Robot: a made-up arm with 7 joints.
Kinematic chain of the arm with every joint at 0, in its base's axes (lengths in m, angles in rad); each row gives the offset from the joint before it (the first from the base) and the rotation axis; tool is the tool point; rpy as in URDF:
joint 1: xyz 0 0 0.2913 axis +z
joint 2: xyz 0 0 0 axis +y
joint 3: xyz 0 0 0.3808 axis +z
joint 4: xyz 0.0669 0 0 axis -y
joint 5: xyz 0.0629 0 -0.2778 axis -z
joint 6: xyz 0 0 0 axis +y
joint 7: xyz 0.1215 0 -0.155 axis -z
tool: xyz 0 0 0 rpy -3.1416 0 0
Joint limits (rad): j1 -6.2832..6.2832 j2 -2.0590..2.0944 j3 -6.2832..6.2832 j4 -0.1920..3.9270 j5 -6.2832..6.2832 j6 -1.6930..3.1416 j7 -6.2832..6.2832
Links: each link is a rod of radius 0.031 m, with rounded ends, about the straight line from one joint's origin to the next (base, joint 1, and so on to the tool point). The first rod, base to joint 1, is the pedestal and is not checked.
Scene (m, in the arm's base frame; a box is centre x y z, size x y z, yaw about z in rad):
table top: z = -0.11
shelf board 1: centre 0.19 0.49 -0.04 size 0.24 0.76 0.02 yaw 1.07
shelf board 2: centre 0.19 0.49 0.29 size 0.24 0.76 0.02 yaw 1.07
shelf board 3: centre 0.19 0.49 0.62 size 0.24 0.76 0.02 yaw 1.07
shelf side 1: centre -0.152 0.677 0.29 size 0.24 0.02 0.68 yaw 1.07
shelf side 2: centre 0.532 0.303 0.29 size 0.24 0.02 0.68 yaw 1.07
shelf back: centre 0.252 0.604 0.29 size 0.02 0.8 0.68 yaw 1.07
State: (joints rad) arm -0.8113 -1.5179 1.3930 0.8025 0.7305 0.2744 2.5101
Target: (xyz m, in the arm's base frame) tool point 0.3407 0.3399 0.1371
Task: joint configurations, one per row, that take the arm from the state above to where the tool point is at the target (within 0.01 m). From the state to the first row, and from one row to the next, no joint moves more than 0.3 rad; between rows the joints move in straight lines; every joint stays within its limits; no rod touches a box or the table.
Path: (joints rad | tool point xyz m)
1: -0.6442 -1.6077 1.3236 0.5453 0.7703 0.3020 2.5101 | 0.1877 0.3330 0.4354
2: -0.4770 -1.6975 1.2541 0.2881 0.8100 0.3295 2.5101 | 0.1387 0.2347 0.4330
3: -0.6132 -1.6735 1.5291 0.3374 0.7682 0.4223 2.5101 | 0.1998 0.2409 0.3400
4: -0.7493 -1.6495 1.8042 0.3866 0.7265 0.5151 2.5101 | 0.2389 0.2140 0.2376
5: -0.8855 -1.6256 2.0792 0.4359 0.6847 0.6080 2.5101 | 0.2447 0.1645 0.1371
6: -0.9640 -1.6748 1.9984 0.6366 0.6833 0.5042 2.5101 | 0.2982 0.2516 0.1315
7: -1.0425 -1.7241 1.9176 0.8373 0.6819 0.4005 2.5101 | 0.3407 0.3399 0.1371

